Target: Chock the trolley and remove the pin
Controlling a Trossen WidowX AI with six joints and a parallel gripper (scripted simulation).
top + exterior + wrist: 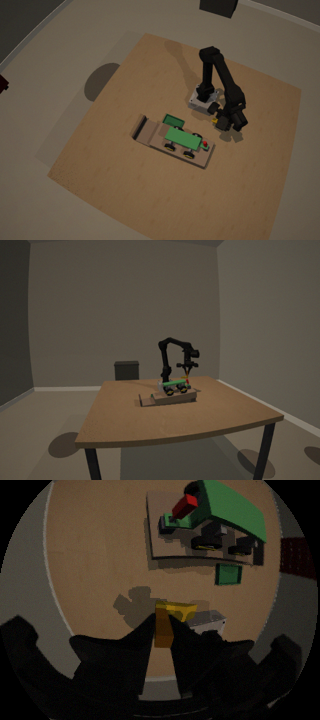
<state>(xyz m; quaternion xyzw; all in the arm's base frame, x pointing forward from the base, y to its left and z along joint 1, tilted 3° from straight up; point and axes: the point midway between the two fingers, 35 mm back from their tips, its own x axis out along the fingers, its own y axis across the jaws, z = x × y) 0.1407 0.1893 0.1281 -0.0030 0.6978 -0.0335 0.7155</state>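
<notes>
My gripper tip is 20 mm to the left of the yellow chock and 10 mm above it. Round my gripper tip: red-headed stop pin: 140 mm ahead, 40 mm below, 10 mm to the right; then trolley: 180 mm ahead, 120 mm to the right, 60 mm below; then ramp: 180 mm ahead, 130 mm to the right, 130 mm below.
</notes>
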